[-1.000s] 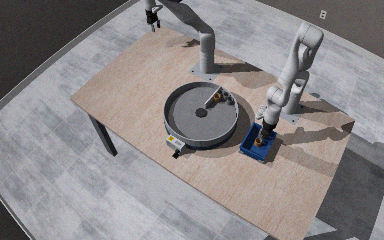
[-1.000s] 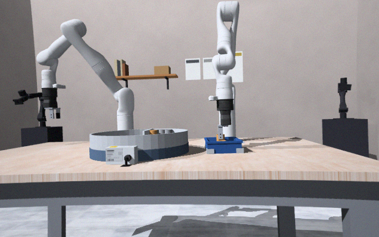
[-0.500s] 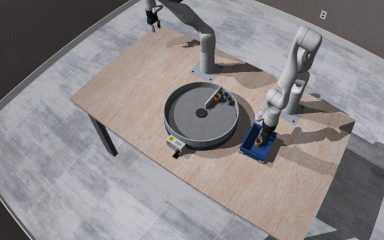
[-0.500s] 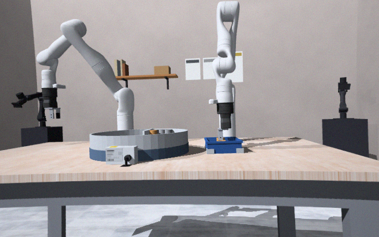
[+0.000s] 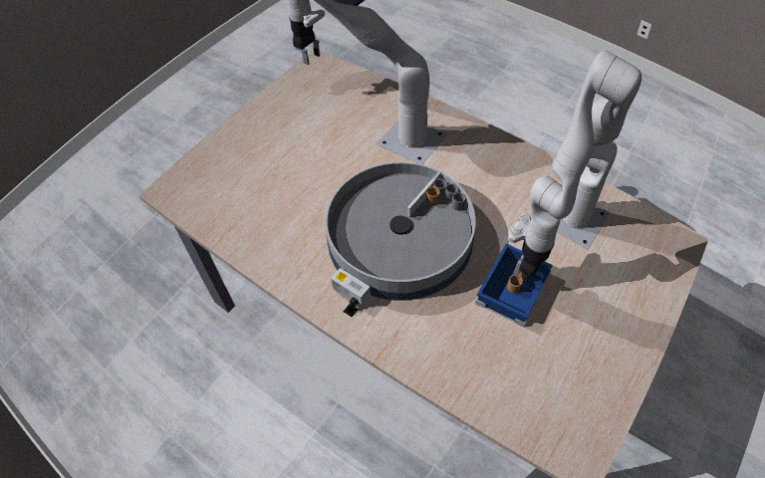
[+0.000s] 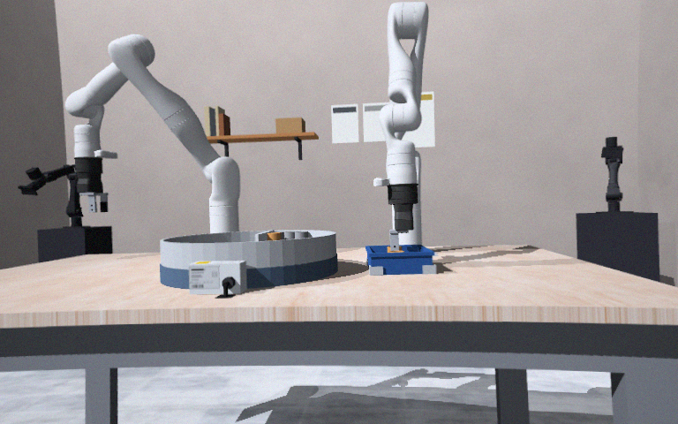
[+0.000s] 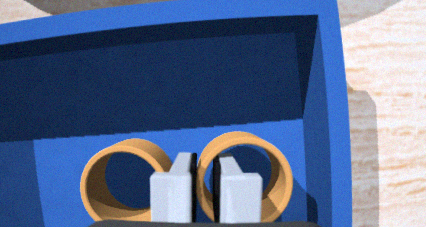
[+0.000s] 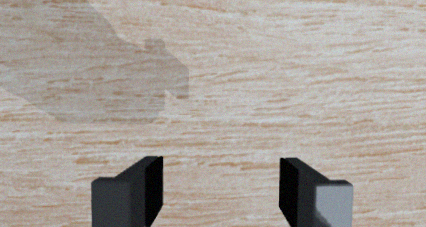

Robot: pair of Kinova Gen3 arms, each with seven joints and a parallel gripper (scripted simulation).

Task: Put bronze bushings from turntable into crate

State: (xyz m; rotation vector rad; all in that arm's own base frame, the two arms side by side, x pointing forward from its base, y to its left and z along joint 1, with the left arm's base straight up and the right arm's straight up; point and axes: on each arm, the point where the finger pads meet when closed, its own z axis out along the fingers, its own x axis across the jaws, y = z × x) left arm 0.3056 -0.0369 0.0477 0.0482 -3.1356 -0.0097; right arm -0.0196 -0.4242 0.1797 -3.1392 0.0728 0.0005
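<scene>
The blue crate lies 3 cm ahead of my left hand and 2 cm below it. Round my left hand: turntable: 6 cm ahead, 36 cm to the right.
</scene>
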